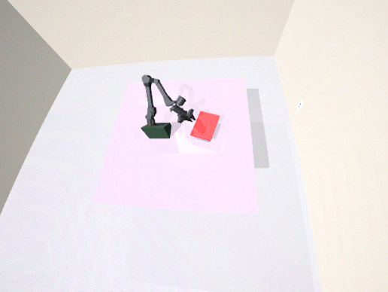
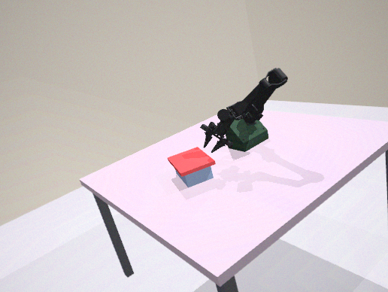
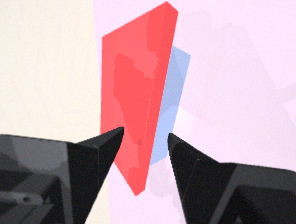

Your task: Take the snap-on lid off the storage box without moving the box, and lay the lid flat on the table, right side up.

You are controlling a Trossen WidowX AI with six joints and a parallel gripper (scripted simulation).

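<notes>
My gripper tip is now 100 mm short of the red lid, 20 mm to the left of it and 20 mm above it. The rest, counted from my gripper tip: light blue storage box (100 mm ahead, 60 mm below, 20 mm to the right).
</notes>
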